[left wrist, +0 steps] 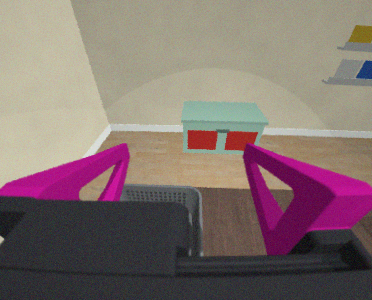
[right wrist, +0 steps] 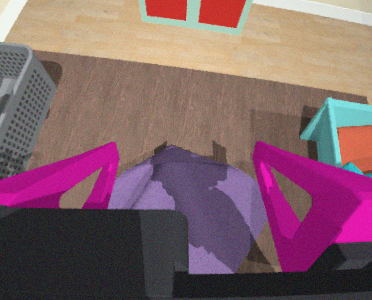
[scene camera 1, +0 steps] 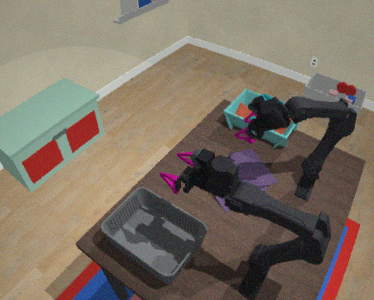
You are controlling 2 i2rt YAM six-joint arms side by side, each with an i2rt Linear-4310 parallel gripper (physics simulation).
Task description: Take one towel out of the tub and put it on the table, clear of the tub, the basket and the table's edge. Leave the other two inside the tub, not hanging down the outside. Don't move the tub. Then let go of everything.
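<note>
A purple towel (scene camera 1: 252, 162) (right wrist: 200, 210) lies crumpled on the table (scene camera 1: 322, 172) (right wrist: 115, 90), between the tub and the basket, touching neither. The turquoise tub (scene camera 1: 272, 137) (right wrist: 326, 132) stands near the table's far end. An orange towel (scene camera 1: 243, 110) (right wrist: 355, 145) lies inside it; a small part of a teal towel (right wrist: 356, 169) shows beside the orange in the right wrist view. The right arm partly hides the tub. My right gripper (scene camera 1: 241, 127) (right wrist: 185, 149) is open and empty, above the table near the purple towel. My left gripper (scene camera 1: 170, 165) (left wrist: 186, 149) is open and empty, raised near the basket.
The grey basket (scene camera 1: 135, 262) (left wrist: 196, 197) (right wrist: 37, 95) stands at the table's near left end in the scene view. A mint cabinet (scene camera 1: 50, 110) (left wrist: 225, 112) with red doors stands on the floor beyond the table. A grey box (scene camera 1: 322, 87) stands behind the tub, off the table.
</note>
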